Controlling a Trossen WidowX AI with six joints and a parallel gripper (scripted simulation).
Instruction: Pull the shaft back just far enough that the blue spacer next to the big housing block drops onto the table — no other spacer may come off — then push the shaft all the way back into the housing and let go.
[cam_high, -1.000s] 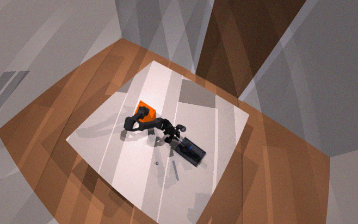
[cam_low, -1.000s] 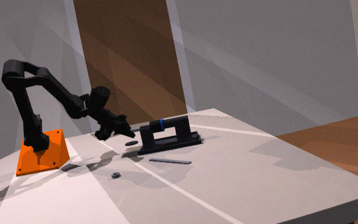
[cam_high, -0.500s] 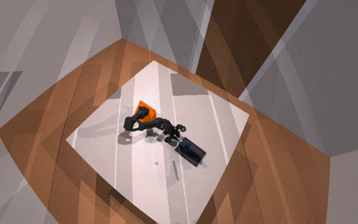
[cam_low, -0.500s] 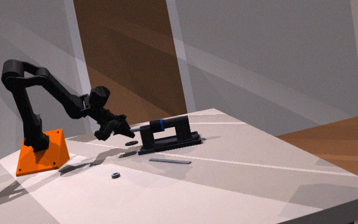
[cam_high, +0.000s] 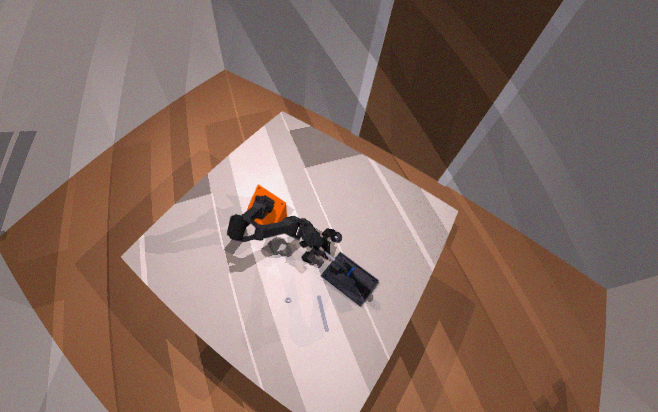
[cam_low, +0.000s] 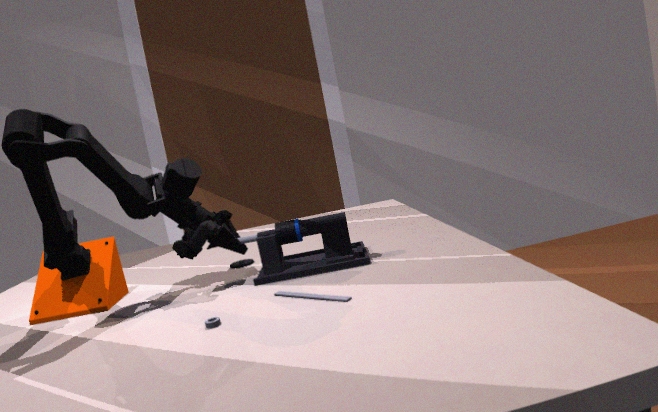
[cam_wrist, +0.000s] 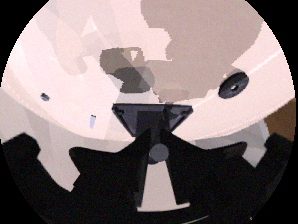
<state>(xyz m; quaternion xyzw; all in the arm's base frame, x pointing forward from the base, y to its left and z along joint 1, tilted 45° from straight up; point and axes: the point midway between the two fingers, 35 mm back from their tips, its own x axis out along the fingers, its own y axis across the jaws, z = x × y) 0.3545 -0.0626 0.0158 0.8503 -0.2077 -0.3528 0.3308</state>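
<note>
Now: the grey shaft 50 mm ahead of my gripper tip, 10 mm to the right of it and 30 mm above it. From my gripper tip the other things lie so: flat bar: 110 mm ahead, 220 mm to the right, 50 mm below; then blue spacer: 120 mm ahead, 10 mm to the right, 20 mm above.
</note>
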